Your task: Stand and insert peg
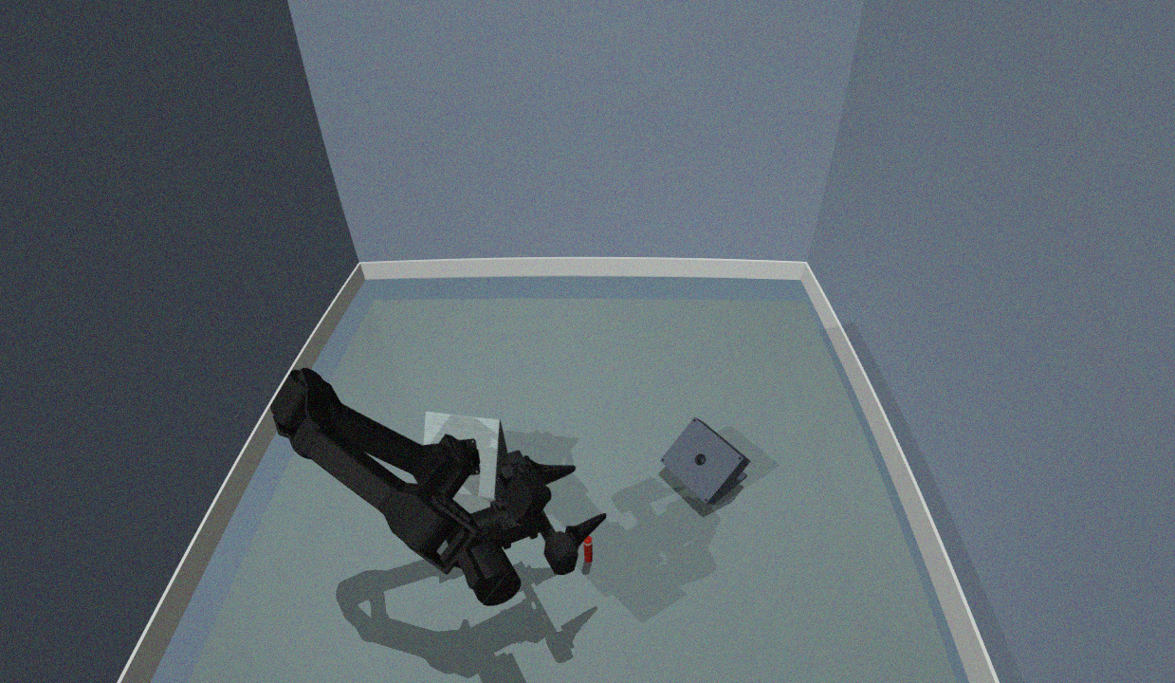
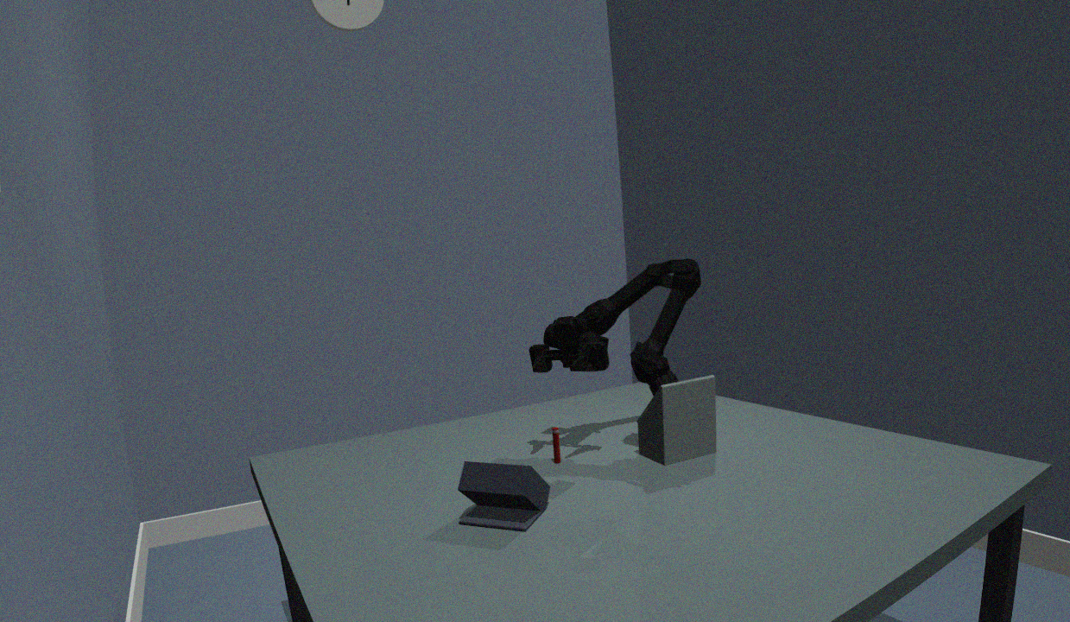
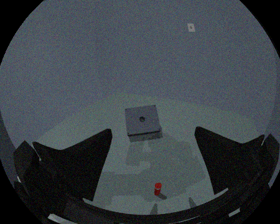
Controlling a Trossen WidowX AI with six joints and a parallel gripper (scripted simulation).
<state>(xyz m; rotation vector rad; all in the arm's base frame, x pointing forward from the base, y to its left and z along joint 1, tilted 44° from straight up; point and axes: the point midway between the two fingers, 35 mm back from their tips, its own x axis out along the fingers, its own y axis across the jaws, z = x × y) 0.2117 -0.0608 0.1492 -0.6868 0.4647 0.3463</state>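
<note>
The peg lies 16 cm below my gripper tip, 1 cm to the right of it and 1 cm behind it. Round my gripper tip: panel (23 cm ahead, 17 cm below, 16 cm to the left).
</note>
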